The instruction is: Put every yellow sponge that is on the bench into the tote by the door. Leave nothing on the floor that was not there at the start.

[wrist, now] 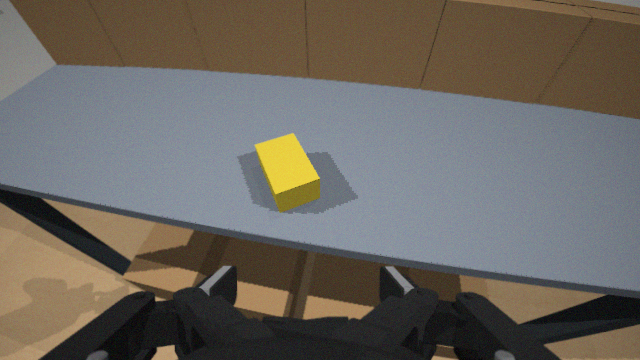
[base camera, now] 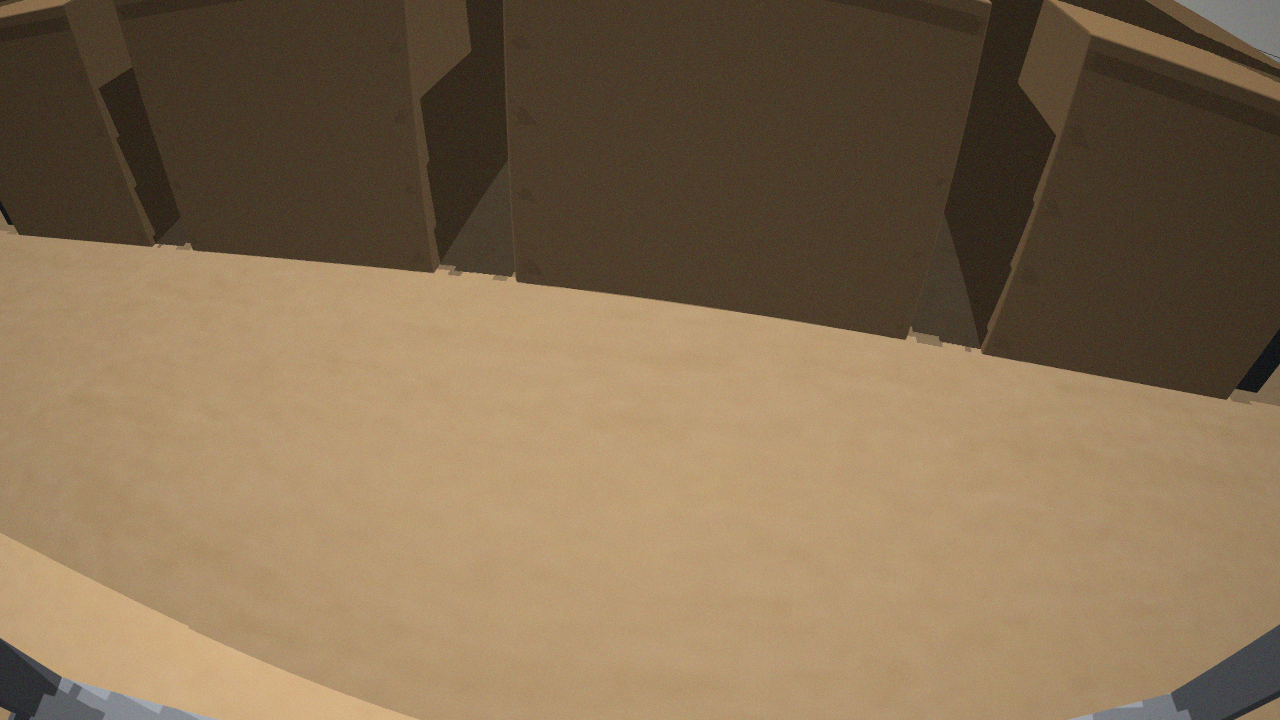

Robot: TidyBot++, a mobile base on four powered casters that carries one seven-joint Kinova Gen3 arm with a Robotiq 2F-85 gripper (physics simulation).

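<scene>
A yellow sponge (wrist: 288, 167) lies on the grey-blue bench top (wrist: 450, 165) in the wrist view, left of the middle and nearer the front edge than the back. It is turned at an angle, and a shadow falls around it. My gripper (wrist: 308, 282) is open, with nothing between its fingers. In the wrist view its fingertips appear below the bench's front edge, apart from the sponge. The tote and the door do not show in these views.
A row of brown boxes (wrist: 365, 45) stands along the back of the bench. Under the bench stand more brown boxes (base camera: 733, 161), with narrow gaps between them. Dark bench legs (wrist: 75, 232) slant down at both sides. Wooden floor (base camera: 626, 492) lies before the lower boxes.
</scene>
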